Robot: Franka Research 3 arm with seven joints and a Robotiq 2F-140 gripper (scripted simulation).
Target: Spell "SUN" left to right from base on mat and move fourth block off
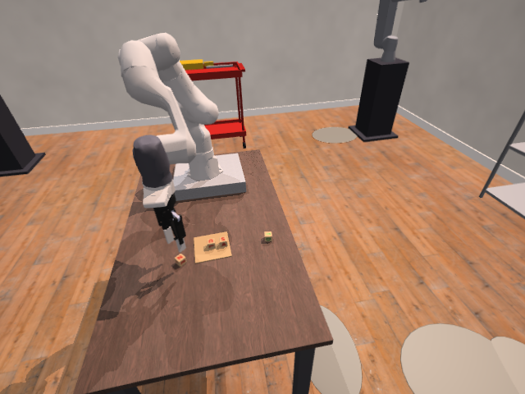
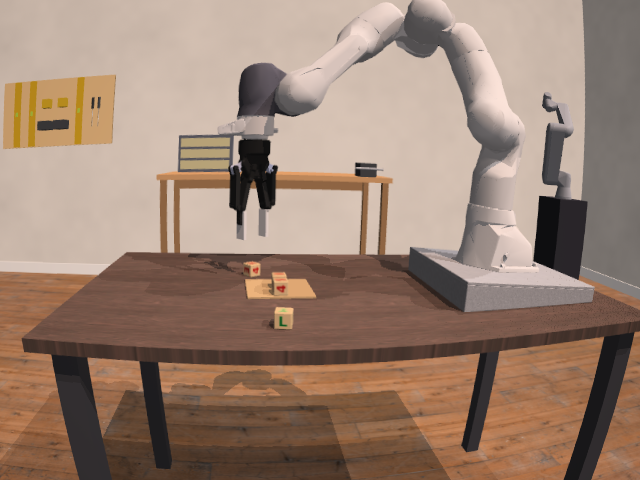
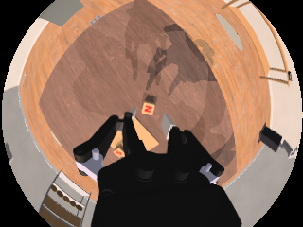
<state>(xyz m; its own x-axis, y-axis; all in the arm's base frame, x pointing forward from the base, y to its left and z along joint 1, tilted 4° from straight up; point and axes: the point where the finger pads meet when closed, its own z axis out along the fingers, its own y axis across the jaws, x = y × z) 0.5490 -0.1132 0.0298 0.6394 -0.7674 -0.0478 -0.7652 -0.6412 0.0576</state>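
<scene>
Now: the N block 11 cm below my hand. From my hand the other things lie so: mat (12 cm to the left, 12 cm below, 6 cm behind); then S block (17 cm to the left, 10 cm below, 6 cm behind); then U block (12 cm to the left, 10 cm below, 6 cm behind).
</scene>
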